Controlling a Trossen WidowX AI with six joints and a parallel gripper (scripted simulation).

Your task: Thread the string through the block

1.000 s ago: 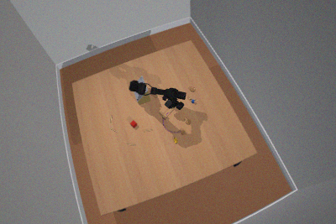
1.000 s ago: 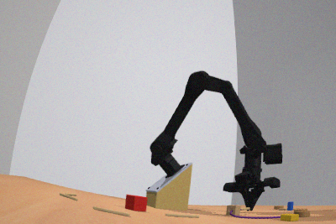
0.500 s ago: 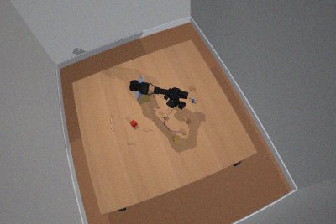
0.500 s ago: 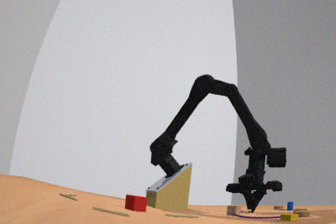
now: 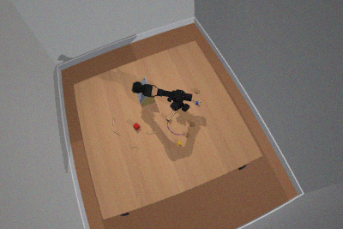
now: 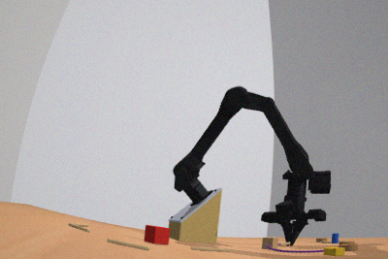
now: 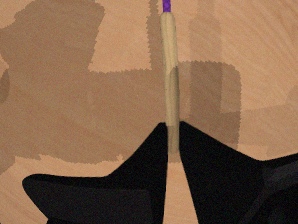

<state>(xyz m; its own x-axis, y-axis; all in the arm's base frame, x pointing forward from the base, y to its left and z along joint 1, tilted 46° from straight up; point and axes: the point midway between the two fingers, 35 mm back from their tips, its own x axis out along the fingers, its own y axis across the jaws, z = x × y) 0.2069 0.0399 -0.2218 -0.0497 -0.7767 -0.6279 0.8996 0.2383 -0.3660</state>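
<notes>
Now: gripper tip 4 cm to the left of the thin wooden stick, 2 cm short of it and 1 cm below it. From my gripper tip the other things lie so: blue piece (16 cm to the left, 4 cm ahead, 2 cm above); round wooden button (24 cm ahead, 4 cm to the right, 1 cm above); wooden block (11 cm to the right, 5 cm ahead, 1 cm above).
</notes>
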